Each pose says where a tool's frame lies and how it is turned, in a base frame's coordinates. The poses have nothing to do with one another.
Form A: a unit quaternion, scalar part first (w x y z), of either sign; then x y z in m.
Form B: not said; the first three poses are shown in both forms.
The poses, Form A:
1: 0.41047 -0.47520 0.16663 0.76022 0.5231 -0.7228 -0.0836
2: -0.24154 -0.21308 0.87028 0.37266 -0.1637 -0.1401 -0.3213
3: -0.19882 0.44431 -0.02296 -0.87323 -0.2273 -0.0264 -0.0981
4: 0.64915 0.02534 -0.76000 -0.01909 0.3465 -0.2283 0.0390
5: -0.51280 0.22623 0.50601 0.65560 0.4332 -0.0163 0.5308
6: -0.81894 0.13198 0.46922 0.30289 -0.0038 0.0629 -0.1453
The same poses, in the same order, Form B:
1: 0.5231 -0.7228 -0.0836 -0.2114 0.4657 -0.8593 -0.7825 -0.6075 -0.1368
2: -0.1637 -0.1401 -0.3213 -0.7925 -0.5509 0.2616 -0.1909 0.6314 0.7516
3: -0.2273 -0.0264 -0.0981 -0.5261 0.3268 -0.7851 -0.3676 -0.9199 -0.1366
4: 0.3465 -0.2283 0.0390 -0.1559 -0.0633 0.9857 -0.0137 0.9980 0.0619
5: 0.4332 -0.0163 0.5308 -0.3717 -0.4434 0.8156 0.9013 0.0380 0.4315
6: -0.0038 0.0629 -0.1453 0.3762 -0.3722 0.8485 0.6200 0.7817 0.0681
